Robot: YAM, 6 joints.
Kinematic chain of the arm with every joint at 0, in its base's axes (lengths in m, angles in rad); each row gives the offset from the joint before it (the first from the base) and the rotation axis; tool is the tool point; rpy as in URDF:
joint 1: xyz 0 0 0.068 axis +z
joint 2: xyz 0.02 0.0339 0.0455 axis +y
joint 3: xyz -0.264 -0.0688 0 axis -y
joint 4: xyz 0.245 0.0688 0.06 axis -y
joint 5: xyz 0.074 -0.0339 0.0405 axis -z
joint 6: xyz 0.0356 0 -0.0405 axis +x
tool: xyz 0 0 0 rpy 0 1.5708 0
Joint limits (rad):
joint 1: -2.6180..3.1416
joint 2: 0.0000..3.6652
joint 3: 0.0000..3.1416
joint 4: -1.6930..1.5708
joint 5: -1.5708..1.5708
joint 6: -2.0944..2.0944
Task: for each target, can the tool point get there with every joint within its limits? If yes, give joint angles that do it. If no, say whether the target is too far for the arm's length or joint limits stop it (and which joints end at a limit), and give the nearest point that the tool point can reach.
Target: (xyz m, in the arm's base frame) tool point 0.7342 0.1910 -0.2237
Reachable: no: too far | nearest point 0.5703 0.1484 -0.1464 | short by 0.186 m
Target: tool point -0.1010 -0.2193 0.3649
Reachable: yes | joints -1.9681 1.0672 0.7201 0.7956 0.2338 1.1723
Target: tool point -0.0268 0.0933 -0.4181
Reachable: no: joint limits stop it (at a limit: joint 2) | nearest point -0.0332 0.1156 -0.3568 | short by 0.066 m
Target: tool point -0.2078 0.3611 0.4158
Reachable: yes | joints 2.1612 1.8952 1.5677 1.2162 0.9241 -0.8838
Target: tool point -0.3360 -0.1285 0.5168
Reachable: yes | joints 0.4268 0.2923 2.0790 -0.0668 -0.6693 -1.6305
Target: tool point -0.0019 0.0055 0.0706
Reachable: yes | joints -0.3360 3.3504 0.3236 -1.2579 -0.1295 -1.6878
